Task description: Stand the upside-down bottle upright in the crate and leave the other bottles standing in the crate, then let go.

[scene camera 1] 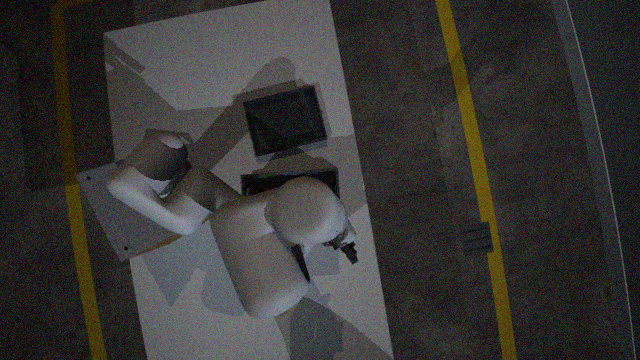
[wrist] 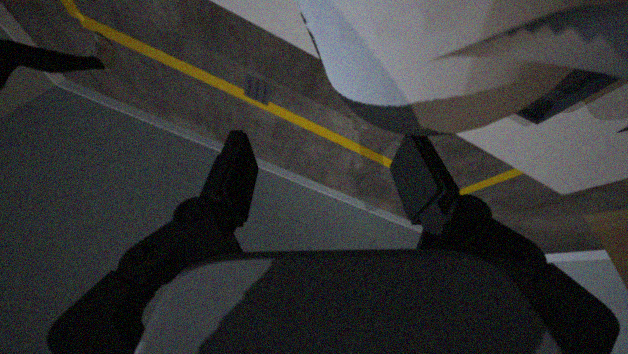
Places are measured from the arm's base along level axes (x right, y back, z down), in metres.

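Pixels of known places: gripper, between the fingertips: point(wrist: 325, 149).
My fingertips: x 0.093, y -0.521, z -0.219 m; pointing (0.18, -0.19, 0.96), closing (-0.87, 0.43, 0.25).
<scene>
Ahead of a thing's pixels: the offset from my fingertips to its top centre. "*": to the spot under its first point. Level surfaces: height alone.
A dark rectangular open container {dy +0.131, dx -0.320, dz +0.330 m} point(scene camera 1: 282, 95) lies on the table in the scene view. A second dark container {* dy -0.017, dx -0.100, dz +0.190 m} point(scene camera 1: 335, 179) is largely hidden under the arm. I cannot tell which is the crate. The upside-down bottle and the other bottles cannot be made out in either view. My gripper point(scene camera 1: 348, 250) point(wrist: 325, 149) is open and empty, its two dark fingers wide apart. In the scene view it shows past the arm's rounded wrist, over the table's right part. In the wrist view floor and wall show between the fingers.
The white table {dz +0.356 m} point(scene camera 1: 210, 55) point(wrist: 555, 160) bears the arm's base plate point(scene camera 1: 107, 215) at its left edge. The bulky arm point(scene camera 1: 260, 255) covers much of the table's middle. Part of a dark box {* dy +0.075, dx -0.420, dz +0.350 m} point(wrist: 565, 97) shows at the right in the wrist view. Yellow lines point(scene camera 1: 472, 130) mark the floor.
</scene>
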